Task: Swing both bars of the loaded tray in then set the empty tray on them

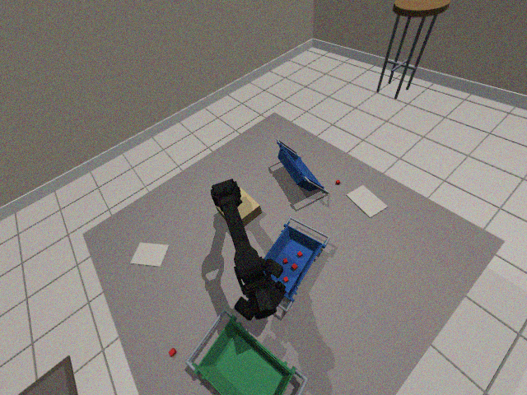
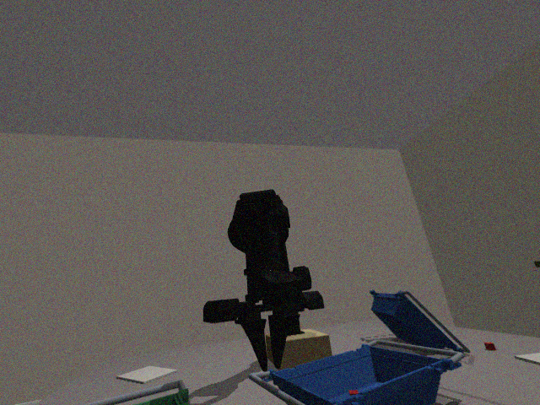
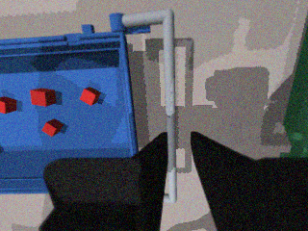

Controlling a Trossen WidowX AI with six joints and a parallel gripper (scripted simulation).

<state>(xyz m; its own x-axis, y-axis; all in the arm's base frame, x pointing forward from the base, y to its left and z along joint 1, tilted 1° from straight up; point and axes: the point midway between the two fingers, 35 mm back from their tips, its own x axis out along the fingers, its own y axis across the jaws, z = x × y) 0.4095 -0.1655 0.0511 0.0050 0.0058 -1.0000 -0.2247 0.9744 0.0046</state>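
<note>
Right now the blue tray is 530 mm to the left of my gripper tip, 320 mm behind it and 10 mm below it.
</note>
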